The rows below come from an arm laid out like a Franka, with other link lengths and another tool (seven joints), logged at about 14 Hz.
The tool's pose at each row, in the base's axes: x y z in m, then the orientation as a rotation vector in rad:
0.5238, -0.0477, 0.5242, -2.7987, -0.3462, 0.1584
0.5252, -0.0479, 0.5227, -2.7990, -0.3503, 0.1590
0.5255, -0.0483, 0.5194, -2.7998, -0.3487, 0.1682
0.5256, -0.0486, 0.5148, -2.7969, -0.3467, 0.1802
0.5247, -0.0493, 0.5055, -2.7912, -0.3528, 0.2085
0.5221, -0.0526, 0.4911, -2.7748, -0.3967, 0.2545
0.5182, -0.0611, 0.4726, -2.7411, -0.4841, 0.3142
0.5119, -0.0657, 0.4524, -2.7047, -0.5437, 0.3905
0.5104, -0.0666, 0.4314, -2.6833, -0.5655, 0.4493
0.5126, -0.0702, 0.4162, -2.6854, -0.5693, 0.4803
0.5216, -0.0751, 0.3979, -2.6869, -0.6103, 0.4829
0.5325, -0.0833, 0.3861, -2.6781, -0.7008, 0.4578
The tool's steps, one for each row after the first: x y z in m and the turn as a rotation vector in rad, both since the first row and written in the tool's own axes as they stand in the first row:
0.0014, 0.0010, 0.0012, -0.0009, -0.0009, -0.0027
0.0018, 0.0025, 0.0041, -0.0011, -0.0071, -0.0004
0.0022, 0.0043, 0.0083, 0.0024, -0.0150, 0.0019
0.0018, 0.0077, 0.0170, 0.0078, -0.0350, 0.0002
-0.0006, 0.0148, 0.0300, 0.0176, -0.0714, -0.0265
-0.0052, 0.0277, 0.0456, 0.0348, -0.1224, -0.0838
-0.0110, 0.0371, 0.0642, 0.0563, -0.1824, -0.1208
-0.0112, 0.0444, 0.0840, 0.0696, -0.2263, -0.1320
-0.0089, 0.0531, 0.0969, 0.0648, -0.2486, -0.1303
-0.0002, 0.0655, 0.1115, 0.0539, -0.2554, -0.1574
0.0090, 0.0792, 0.1186, 0.0416, -0.2491, -0.2228

